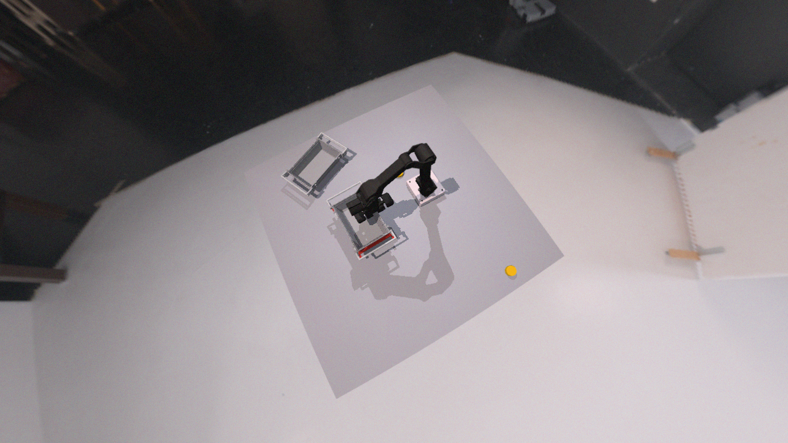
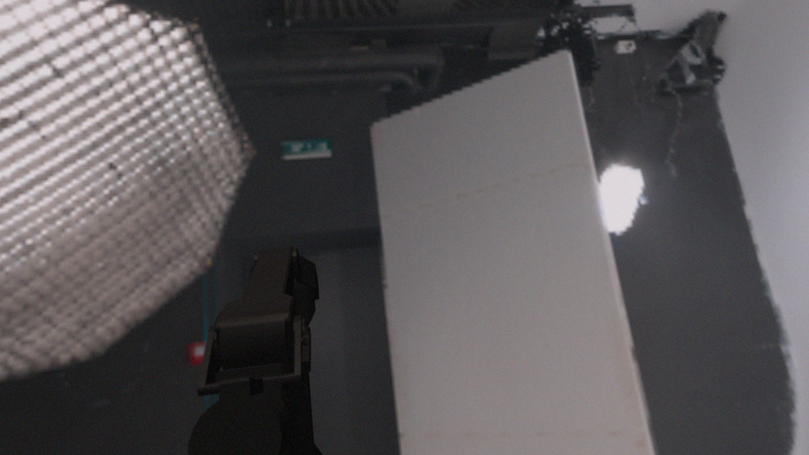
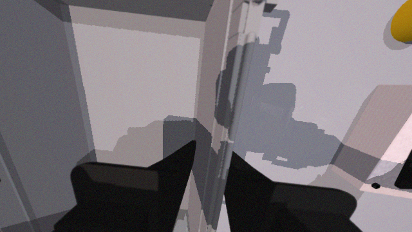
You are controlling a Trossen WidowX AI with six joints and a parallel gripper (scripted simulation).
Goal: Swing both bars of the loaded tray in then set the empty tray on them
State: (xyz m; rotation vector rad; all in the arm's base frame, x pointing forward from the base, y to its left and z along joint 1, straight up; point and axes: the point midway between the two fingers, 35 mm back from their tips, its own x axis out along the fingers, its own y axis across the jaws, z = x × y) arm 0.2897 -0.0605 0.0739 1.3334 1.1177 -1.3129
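My gripper tip is now 8 cm short of the grey tray, 1 cm to the left of it and 3 cm below it.
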